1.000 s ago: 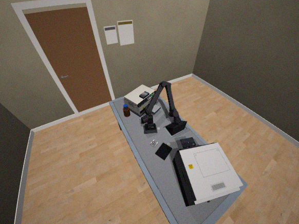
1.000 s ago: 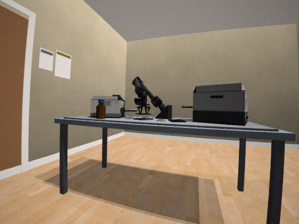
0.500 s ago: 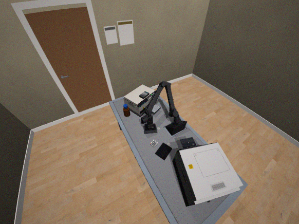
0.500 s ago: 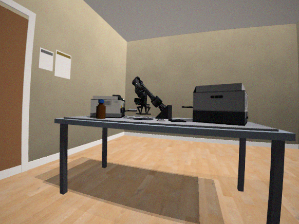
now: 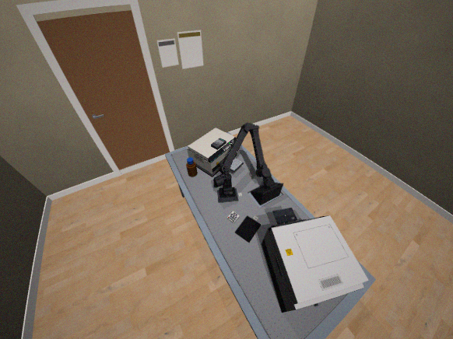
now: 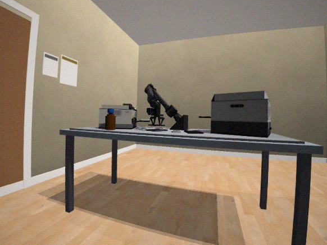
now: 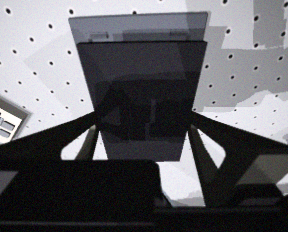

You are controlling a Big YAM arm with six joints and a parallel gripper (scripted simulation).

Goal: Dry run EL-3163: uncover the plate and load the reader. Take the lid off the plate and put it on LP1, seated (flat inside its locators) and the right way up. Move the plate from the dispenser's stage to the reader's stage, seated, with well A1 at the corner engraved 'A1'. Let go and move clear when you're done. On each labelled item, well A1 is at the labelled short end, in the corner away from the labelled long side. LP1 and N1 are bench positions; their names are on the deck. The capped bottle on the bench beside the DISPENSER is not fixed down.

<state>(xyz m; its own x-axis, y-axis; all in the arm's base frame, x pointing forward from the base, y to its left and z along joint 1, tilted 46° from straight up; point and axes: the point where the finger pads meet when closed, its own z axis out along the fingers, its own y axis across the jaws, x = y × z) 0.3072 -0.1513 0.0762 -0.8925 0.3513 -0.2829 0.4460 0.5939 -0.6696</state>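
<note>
Right now my hand is 5 cm above the grey-blue LP1 pad. Also, from my hand: well plate: 20 cm to the right, 20 cm behind, 3 cm above; bench position N1: 33 cm to the left, 5 cm below, 3 cm ahead; dark see-through lid: right at my hand.
</note>
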